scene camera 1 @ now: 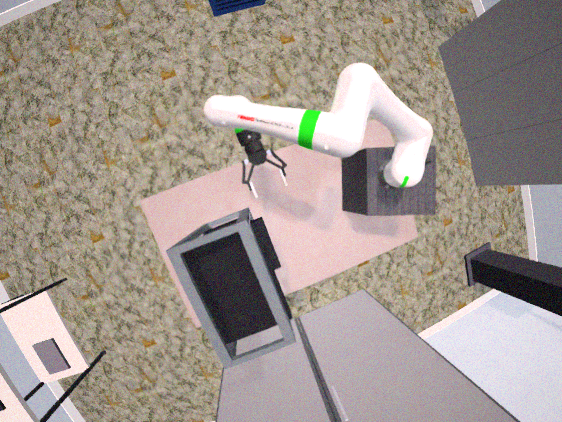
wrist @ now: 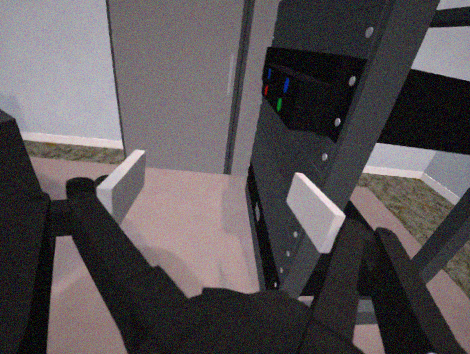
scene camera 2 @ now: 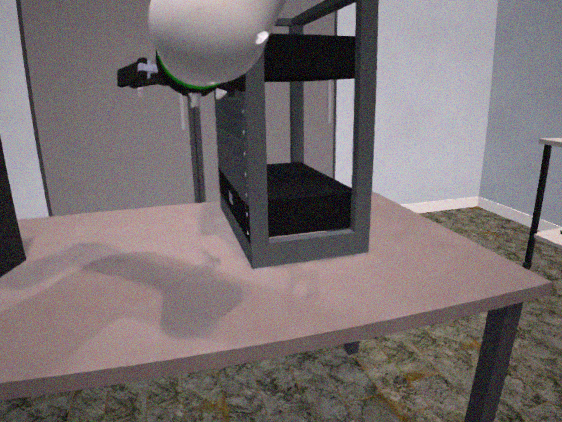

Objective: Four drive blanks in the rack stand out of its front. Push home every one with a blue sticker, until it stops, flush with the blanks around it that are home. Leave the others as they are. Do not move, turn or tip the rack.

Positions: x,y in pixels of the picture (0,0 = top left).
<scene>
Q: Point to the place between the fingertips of my gripper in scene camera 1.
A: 271,191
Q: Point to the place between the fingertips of my gripper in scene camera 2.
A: At 180,89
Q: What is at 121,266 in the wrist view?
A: My gripper.
</scene>
